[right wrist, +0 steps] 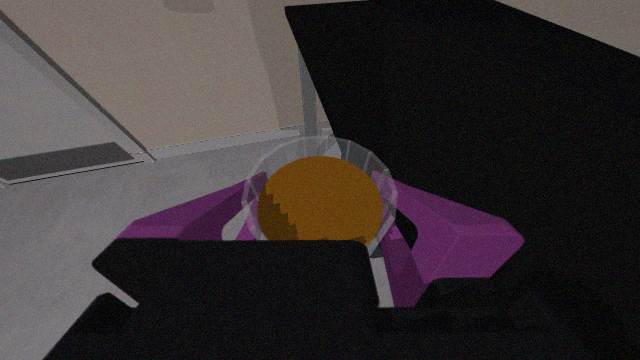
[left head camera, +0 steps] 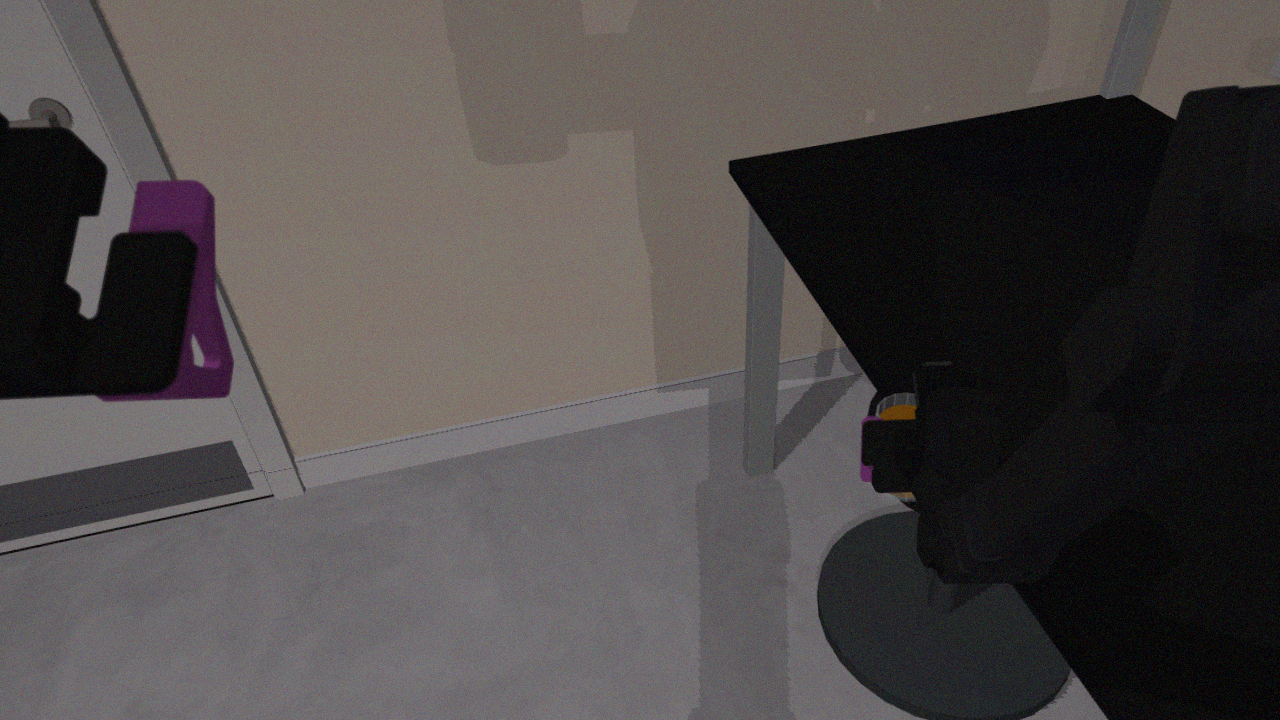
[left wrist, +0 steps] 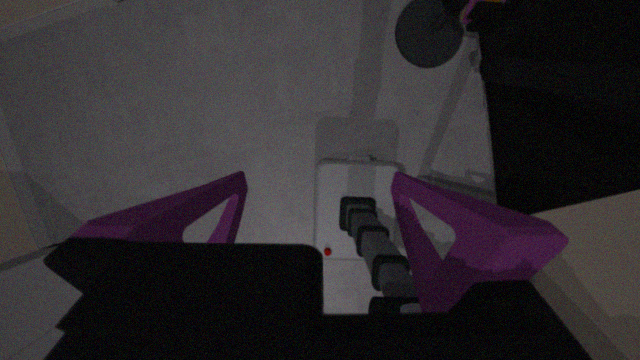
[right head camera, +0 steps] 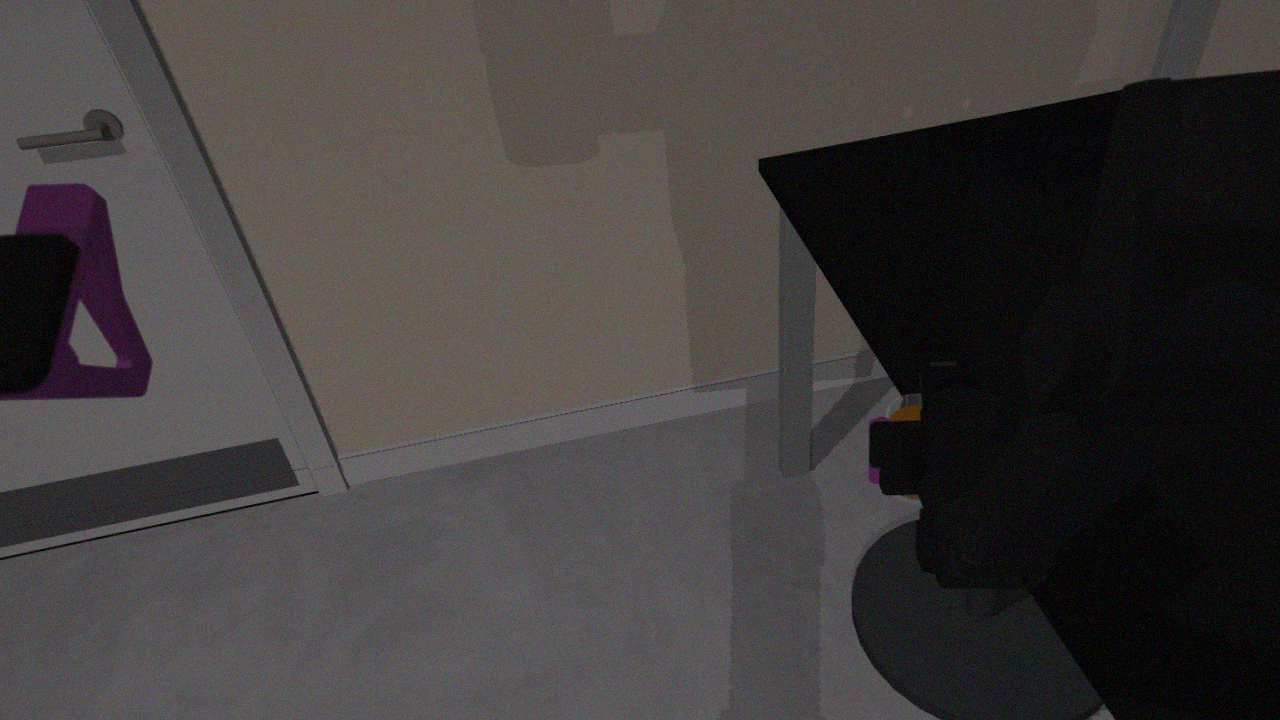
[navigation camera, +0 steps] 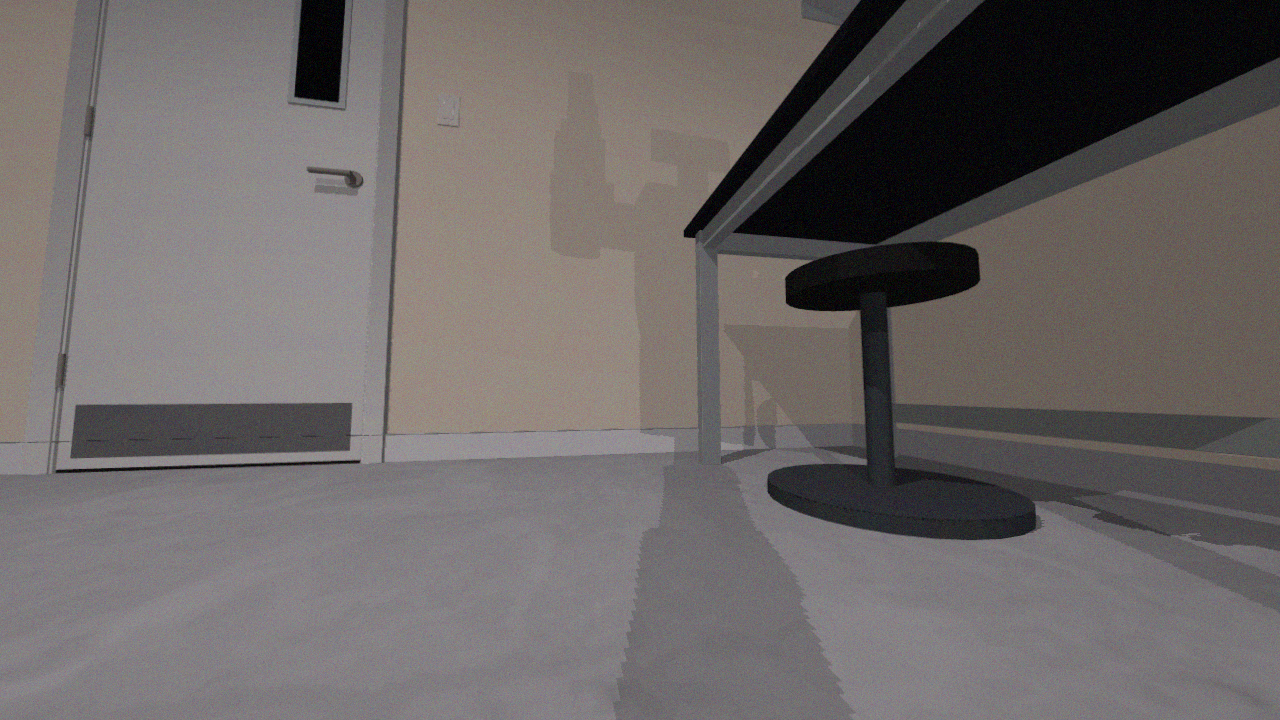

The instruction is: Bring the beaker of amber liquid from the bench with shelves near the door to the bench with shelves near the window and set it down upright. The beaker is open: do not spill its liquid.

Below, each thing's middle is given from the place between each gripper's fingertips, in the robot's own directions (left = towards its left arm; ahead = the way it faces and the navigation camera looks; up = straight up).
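Labels:
My right hand is 30 mm beyond the beaker of amber liquid [left head camera: 900, 406], and 10 mm higher than it. As for my left hand, it is 500 mm above the beaker of amber liquid, 450 mm to the left of it and 450 mm short of it.

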